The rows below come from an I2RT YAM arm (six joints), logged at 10 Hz.
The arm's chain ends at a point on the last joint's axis. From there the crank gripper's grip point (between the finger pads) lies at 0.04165 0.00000 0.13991 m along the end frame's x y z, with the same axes.
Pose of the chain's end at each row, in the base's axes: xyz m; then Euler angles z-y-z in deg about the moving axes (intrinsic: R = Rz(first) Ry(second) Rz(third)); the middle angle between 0 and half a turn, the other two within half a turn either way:
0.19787 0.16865 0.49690 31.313 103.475 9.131
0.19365 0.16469 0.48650 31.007 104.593 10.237
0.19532 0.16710 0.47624 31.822 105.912 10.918
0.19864 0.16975 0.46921 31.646 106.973 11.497
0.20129 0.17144 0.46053 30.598 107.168 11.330
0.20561 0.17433 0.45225 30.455 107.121 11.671
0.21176 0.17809 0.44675 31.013 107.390 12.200
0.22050 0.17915 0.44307 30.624 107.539 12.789
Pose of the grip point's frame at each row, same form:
0.30249 0.24003 0.42431 31.313 103.475 9.131
0.29703 0.23546 0.41158 31.007 104.593 10.237
0.29596 0.23884 0.39855 31.822 105.912 10.918
0.29806 0.24078 0.38933 31.646 106.973 11.497
0.30181 0.24039 0.38021 30.598 107.168 11.330
0.30625 0.24328 0.37208 30.455 107.121 11.671
0.31123 0.24816 0.36609 31.013 107.390 12.200
0.32007 0.24881 0.36218 30.624 107.539 12.789

